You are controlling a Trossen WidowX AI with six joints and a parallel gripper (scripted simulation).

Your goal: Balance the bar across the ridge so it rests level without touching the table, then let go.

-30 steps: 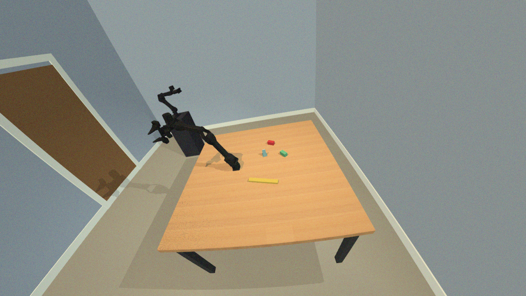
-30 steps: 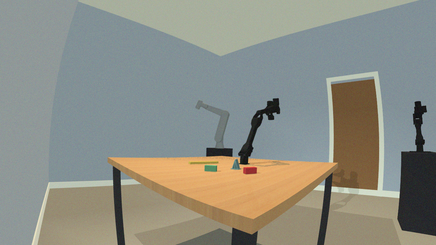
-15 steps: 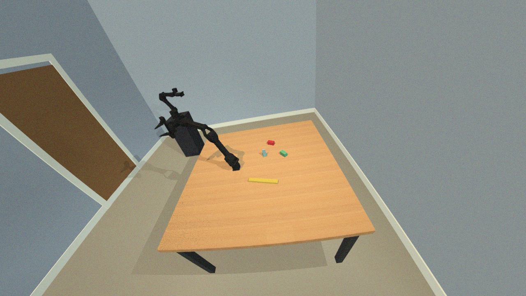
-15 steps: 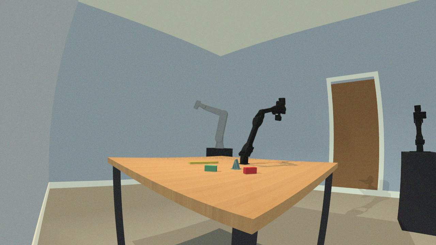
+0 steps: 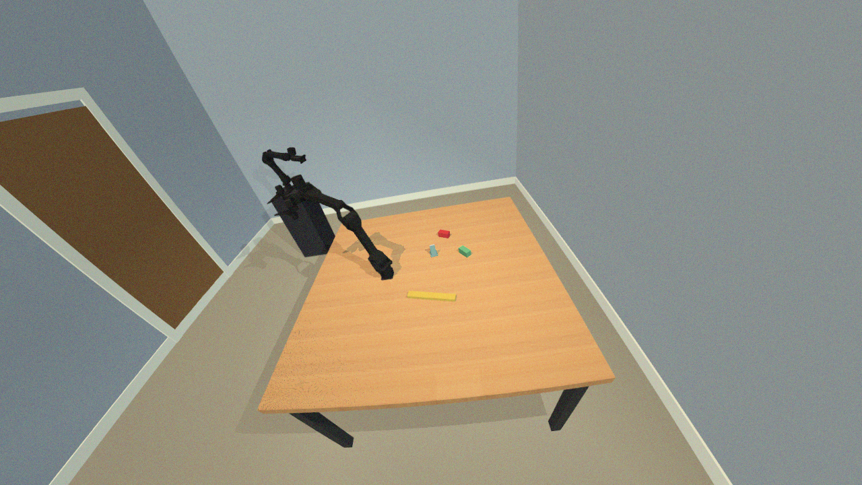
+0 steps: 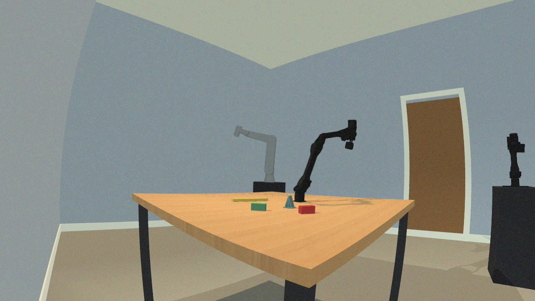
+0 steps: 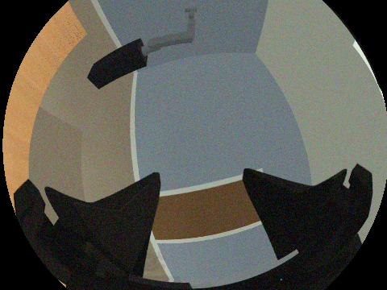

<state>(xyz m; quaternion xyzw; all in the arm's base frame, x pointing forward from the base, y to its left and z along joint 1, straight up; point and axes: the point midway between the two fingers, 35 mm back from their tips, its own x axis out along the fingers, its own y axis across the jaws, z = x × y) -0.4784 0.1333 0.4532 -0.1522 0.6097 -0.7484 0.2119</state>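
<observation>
My gripper tip is now 750 mm short of the yellow bar, 440 mm above it and 310 mm to the left of it. Also, from my gripper tip: red block 840 mm ahead, 440 mm below, 170 mm to the left; green block 950 mm ahead, 440 mm below, 30 mm to the right.
</observation>
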